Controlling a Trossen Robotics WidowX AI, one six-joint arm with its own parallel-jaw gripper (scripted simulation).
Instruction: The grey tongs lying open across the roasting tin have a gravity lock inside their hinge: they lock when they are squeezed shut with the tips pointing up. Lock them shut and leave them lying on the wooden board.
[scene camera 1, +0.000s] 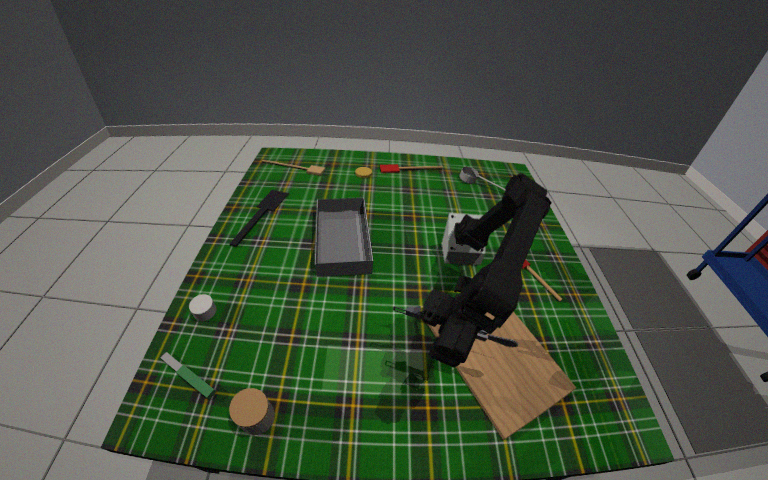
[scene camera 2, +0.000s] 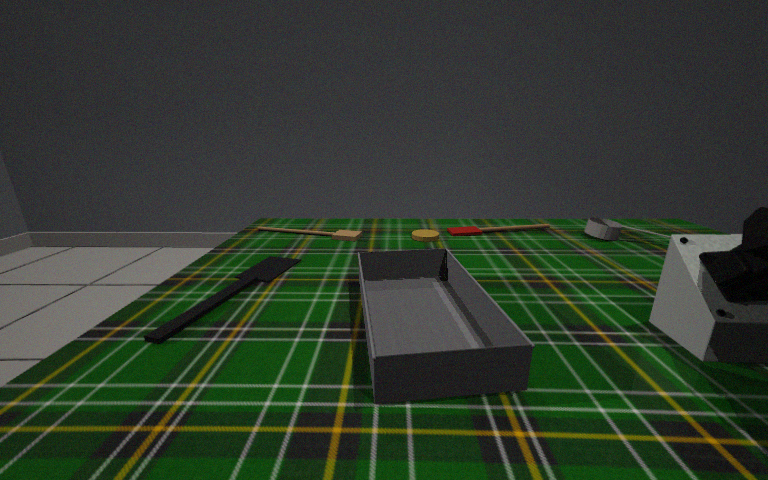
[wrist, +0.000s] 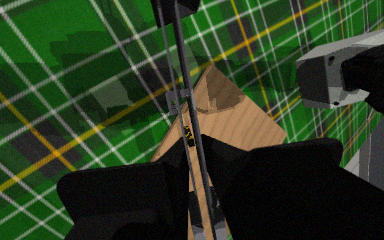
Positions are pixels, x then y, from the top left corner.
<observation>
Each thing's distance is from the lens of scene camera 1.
my gripper (scene camera 1: 450, 329): 0.76 m
cork-lidded jar (scene camera 1: 250, 409): 0.73 m
black spatula (scene camera 1: 274, 198): 1.27 m
wooden board (scene camera 1: 514, 385): 0.85 m
grey roasting tin (scene camera 1: 343, 247): 1.03 m
The marked spots on the wooden board and the cork-lidded jar are 0.59 m apart.
</observation>
